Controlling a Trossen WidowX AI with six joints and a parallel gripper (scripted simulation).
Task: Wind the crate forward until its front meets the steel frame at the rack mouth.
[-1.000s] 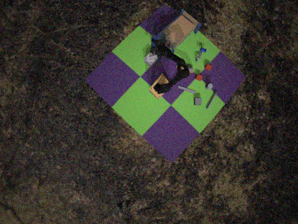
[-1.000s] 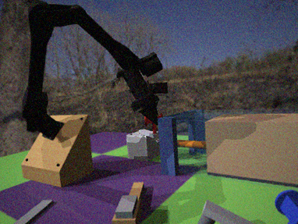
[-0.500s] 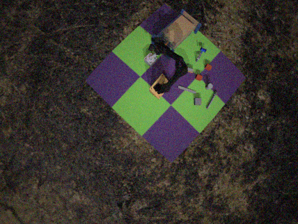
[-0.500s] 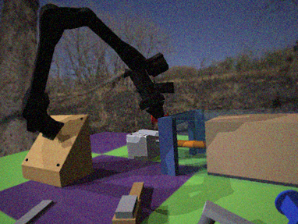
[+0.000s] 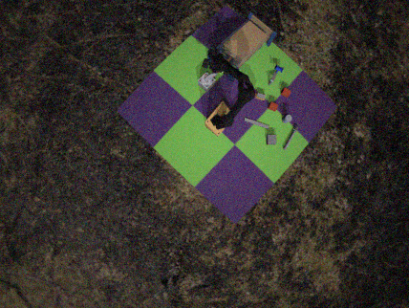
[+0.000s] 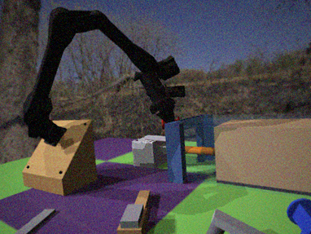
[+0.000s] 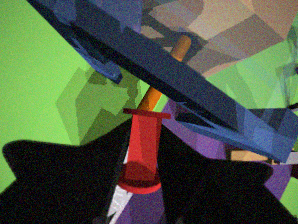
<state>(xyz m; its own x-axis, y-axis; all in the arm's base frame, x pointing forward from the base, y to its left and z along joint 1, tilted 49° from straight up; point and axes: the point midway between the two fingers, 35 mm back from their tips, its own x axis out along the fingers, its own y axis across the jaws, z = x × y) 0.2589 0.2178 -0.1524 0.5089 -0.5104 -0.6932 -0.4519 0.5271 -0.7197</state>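
My gripper tip is now 13 cm past the grey winch, 10 cm above it and 1 cm to the left of it. Round my gripper tip: red grip: 1 cm to the right, 1 cm behind; then wood-and-grey block: 31 cm to the right, 11 cm below, 10 cm ahead; then blue spool: 38 cm ahead, 30 cm to the right, 9 cm below.
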